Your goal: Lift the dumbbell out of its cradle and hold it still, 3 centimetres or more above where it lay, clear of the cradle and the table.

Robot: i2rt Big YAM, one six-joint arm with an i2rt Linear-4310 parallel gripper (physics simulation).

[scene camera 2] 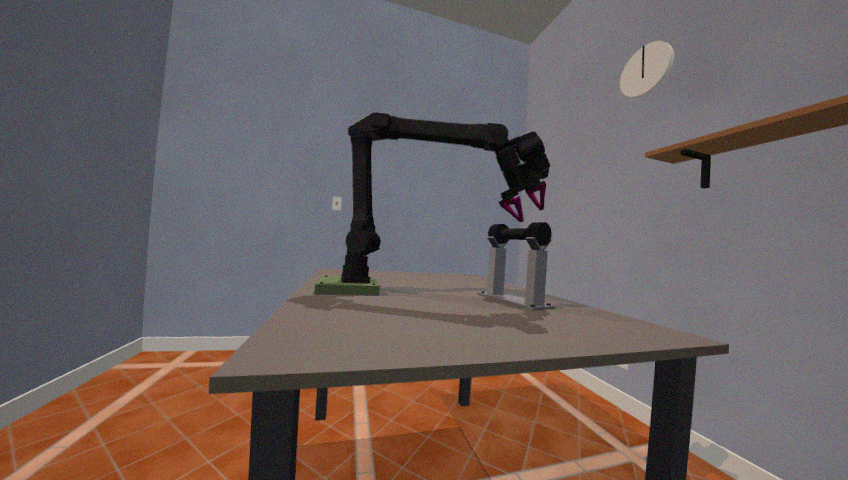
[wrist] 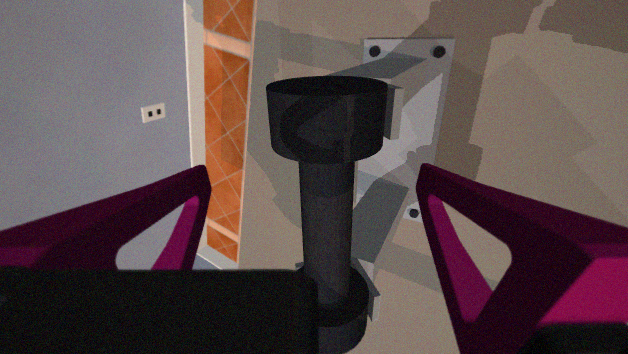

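Where they show: gripper, fingertip midpoint: (scene camera 2: 532,215) (wrist: 313,176); arm's base at its link origin: (scene camera 2: 354,280).
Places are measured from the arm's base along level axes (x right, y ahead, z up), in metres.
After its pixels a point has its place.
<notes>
The black dumbbell (scene camera 2: 515,233) {x 0.186, y 0.474, z 0.189 m} (wrist: 327,225) {x 0.189, y 0.485, z 0.205 m} lies level in its grey cradle (scene camera 2: 536,279) {x 0.273, y 0.493, z 0.055 m} (wrist: 446,75) {x 0.262, y 0.461, z -0.021 m}, one round head on each of the two posts. My gripper (scene camera 2: 531,215) {x 0.245, y 0.486, z 0.242 m} (wrist: 313,176) {x 0.245, y 0.486, z 0.242 m} is open and empty, with magenta fingers. In the scene view its fingertips are a little above the dumbbell. In the wrist view the handle runs lengthwise in the gap between the fingertips, somewhat nearer the middle than either finger. The lower head is partly hidden behind a black part of the gripper.
The cradle's base plate stands on the grey-brown table (scene camera 2: 416,350) {x 0.521, y 0.069, z -0.029 m}. The arm's green base (scene camera 2: 347,288) {x 0.099, y -0.026, z -0.010 m} is on the table to the left of the cradle. A wooden shelf (scene camera 2: 755,132) and a round clock (scene camera 2: 647,68) are on the right wall, above table height.
</notes>
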